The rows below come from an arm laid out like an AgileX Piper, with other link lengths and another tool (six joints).
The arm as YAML. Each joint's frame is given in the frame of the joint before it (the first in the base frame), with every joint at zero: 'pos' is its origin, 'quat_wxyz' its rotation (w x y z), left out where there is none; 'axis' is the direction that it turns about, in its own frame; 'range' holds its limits. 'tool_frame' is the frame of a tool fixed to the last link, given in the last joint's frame.
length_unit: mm
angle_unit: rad
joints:
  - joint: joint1
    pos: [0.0, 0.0, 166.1]
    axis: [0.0, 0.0, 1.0]
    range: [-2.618, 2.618]
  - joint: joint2
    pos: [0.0, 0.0, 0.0]
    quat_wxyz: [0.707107, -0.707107, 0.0, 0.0]
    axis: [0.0, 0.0, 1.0]
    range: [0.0, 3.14]
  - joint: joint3
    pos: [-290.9, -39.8, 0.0]
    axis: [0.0, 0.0, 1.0]
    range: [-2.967, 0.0]
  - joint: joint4
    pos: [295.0, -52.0, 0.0]
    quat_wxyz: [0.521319, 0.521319, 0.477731, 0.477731]
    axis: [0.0, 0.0, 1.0]
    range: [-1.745, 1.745]
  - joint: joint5
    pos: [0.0, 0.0, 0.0]
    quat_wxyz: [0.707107, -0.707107, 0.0, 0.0]
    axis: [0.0, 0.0, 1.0]
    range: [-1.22, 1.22]
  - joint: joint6
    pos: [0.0, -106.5, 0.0]
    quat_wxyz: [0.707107, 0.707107, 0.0, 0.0]
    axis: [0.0, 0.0, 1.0]
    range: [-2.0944, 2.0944]
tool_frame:
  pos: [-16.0, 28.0, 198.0]
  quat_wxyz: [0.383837, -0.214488, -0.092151, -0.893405]
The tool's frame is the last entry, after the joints.
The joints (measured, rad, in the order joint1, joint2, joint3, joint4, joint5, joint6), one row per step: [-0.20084, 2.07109, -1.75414, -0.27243, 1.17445, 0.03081]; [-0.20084, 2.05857, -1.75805, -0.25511, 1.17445, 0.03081]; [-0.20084, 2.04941, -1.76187, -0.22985, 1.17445, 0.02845]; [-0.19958, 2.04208, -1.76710, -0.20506, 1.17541, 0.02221]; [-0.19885, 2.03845, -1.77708, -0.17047, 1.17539, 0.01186]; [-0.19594, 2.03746, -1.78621, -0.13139, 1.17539, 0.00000]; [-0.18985, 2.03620, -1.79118, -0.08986, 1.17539, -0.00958]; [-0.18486, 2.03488, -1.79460, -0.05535, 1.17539, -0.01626]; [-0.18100, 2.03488, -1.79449, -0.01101, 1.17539, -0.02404]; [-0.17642, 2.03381, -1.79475, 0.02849, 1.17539, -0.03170]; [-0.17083, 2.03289, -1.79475, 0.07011, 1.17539, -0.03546]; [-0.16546, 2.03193, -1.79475, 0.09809, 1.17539, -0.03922]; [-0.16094, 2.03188, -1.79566, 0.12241, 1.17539, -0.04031]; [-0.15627, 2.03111, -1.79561, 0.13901, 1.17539, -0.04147]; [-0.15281, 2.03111, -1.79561, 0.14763, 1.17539, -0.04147]
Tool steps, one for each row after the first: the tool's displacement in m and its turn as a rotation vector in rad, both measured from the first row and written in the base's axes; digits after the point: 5 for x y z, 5 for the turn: [0.00325, 0.00415, 0.00743, 0.01328, -0.01947, -0.00381]; [0.00642, 0.01057, 0.01283, 0.03457, -0.03650, -0.00683]; [0.00965, 0.01761, 0.01787, 0.05515, -0.05114, -0.00469]; [0.01468, 0.02685, 0.02272, 0.08412, -0.06885, -0.00048]; [0.01970, 0.03864, 0.02613, 0.11787, -0.08385, 0.00677]; [0.02394, 0.05307, 0.02856, 0.15522, -0.09606, 0.01465]; [0.02722, 0.06506, 0.03083, 0.18656, -0.10610, 0.02006]; [0.02966, 0.07933, 0.03158, 0.22803, -0.11341, 0.02319]; [0.03205, 0.09262, 0.03342, 0.26462, -0.12117, 0.02804]; [0.03455, 0.10694, 0.03564, 0.30410, -0.12940, 0.02967]; [0.03623, 0.11744, 0.03757, 0.33047, -0.13481, 0.03364]; [0.03790, 0.12638, 0.03936, 0.35380, -0.13984, 0.03483]; [0.03888, 0.13339, 0.04082, 0.36976, -0.14295, 0.03764]; [0.03938, 0.13759, 0.04139, 0.37831, -0.14404, 0.03944]
